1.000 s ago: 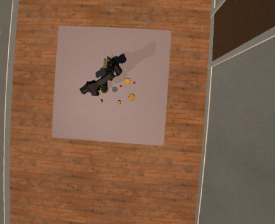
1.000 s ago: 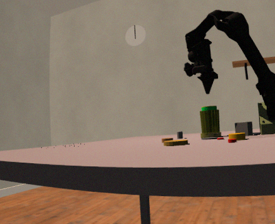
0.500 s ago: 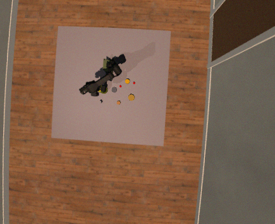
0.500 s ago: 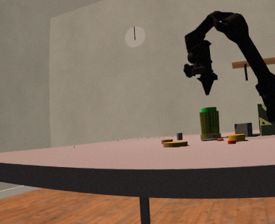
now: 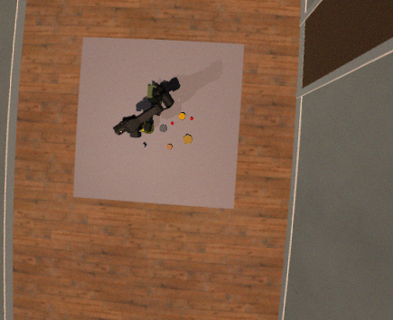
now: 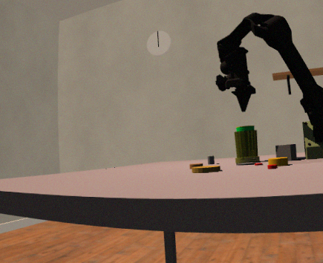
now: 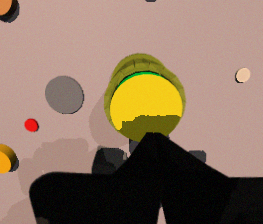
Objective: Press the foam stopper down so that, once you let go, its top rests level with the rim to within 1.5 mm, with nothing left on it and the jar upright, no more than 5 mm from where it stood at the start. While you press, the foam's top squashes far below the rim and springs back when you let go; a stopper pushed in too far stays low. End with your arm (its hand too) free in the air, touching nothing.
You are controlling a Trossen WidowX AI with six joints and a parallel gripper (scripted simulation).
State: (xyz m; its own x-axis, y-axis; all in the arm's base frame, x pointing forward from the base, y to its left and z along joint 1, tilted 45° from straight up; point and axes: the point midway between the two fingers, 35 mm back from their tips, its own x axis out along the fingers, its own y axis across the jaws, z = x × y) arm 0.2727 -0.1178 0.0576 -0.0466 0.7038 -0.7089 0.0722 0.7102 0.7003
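Now: the foam stopper 10 cm below my hand. From my hand the other things lie so: grey block: 19 cm below, 14 cm behind, 6 cm to the left; grey disc: 21 cm below, 12 cm to the left, 2 cm behind; small grey cylinder: 20 cm below, 14 cm ahead, 1 cm to the right.
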